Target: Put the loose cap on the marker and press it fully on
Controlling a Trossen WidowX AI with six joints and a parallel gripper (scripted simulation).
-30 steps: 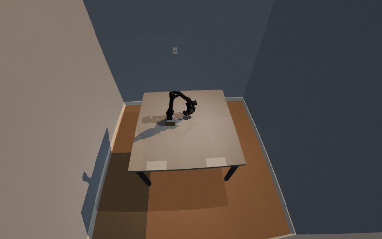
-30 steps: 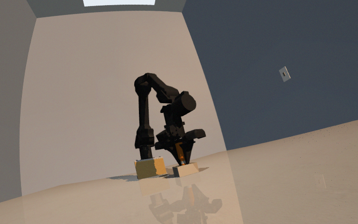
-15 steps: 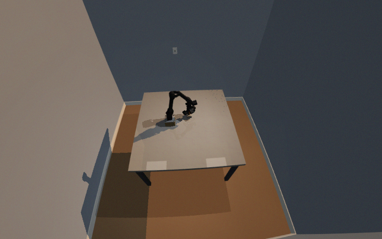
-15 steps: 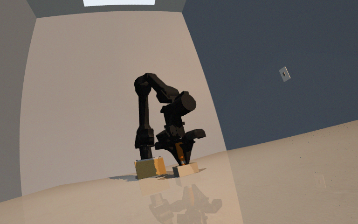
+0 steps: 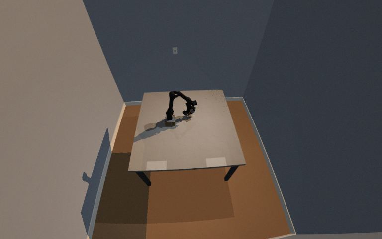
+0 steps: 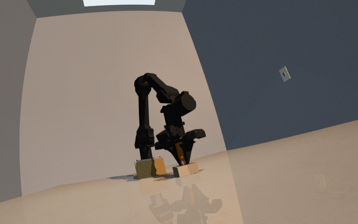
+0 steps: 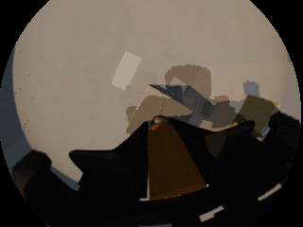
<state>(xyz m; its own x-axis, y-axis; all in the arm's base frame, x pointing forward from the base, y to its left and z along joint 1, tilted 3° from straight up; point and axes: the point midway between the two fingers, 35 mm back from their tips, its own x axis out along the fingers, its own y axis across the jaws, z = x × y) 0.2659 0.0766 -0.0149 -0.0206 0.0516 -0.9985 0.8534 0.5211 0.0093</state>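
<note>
Now: gripper tip 20 mm above the tan holder block. The rest, counted from my gripper tip: orange cap (50 mm above).
</note>
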